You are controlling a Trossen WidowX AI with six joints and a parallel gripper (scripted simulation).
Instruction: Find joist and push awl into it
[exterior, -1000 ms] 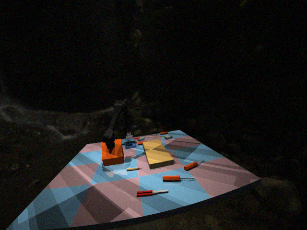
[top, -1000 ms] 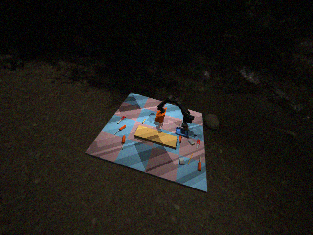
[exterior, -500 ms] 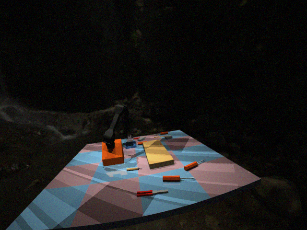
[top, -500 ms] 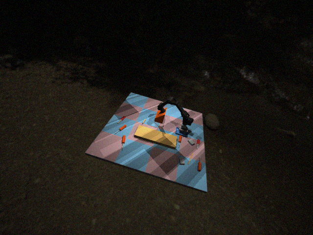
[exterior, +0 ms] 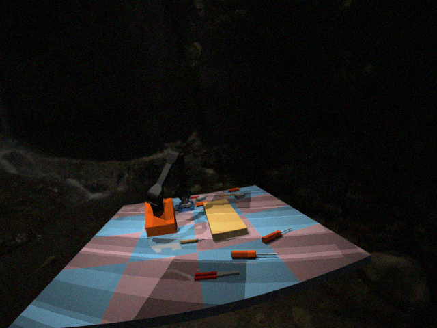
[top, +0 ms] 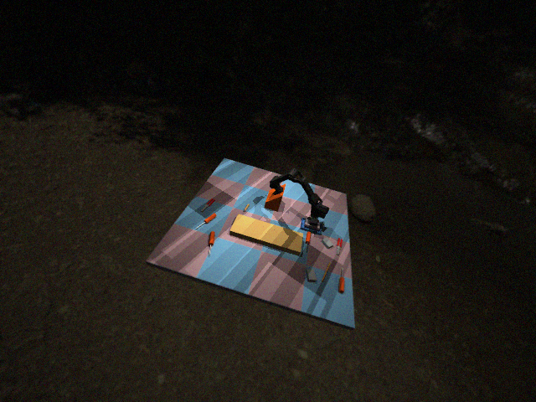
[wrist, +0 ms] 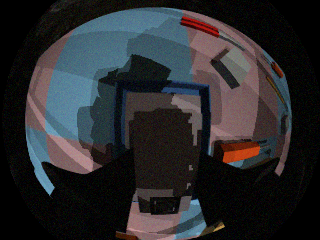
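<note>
My gripper tip is 1 cm to the left of the blue tray and 4 cm above it. From my gripper tip the other things lie so: awl: 1 cm ahead, 56 cm to the right, 4 cm below; stud finder: 2 cm to the right, 2 cm above.
</note>
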